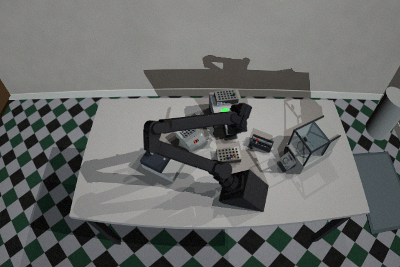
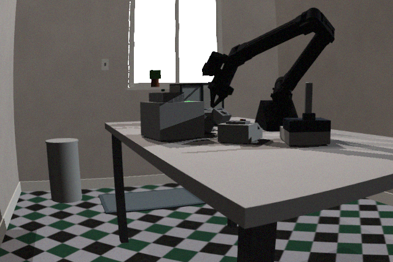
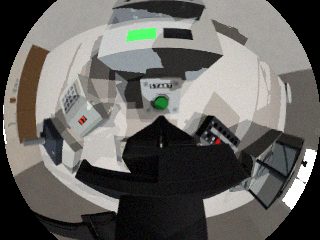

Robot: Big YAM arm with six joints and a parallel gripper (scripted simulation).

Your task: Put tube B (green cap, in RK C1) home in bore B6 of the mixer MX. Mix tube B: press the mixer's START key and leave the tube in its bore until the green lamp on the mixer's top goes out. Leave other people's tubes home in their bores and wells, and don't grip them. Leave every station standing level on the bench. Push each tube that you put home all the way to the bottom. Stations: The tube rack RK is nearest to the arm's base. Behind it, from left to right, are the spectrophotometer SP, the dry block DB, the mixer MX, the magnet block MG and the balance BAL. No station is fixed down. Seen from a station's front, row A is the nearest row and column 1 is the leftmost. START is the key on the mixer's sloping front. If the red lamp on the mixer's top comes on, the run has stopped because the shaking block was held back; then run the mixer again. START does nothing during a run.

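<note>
My hand is 40 mm above the green start key, 30 mm short of it and 10 mm to the right of it. Round my hand: tube B 200 mm ahead, 40 mm above, 20 mm to the left; then tube rack RK 110 mm behind, 100 mm below, 10 mm to the left; then magnet block MG 170 mm to the right, 90 mm below, 10 mm behind.
</note>
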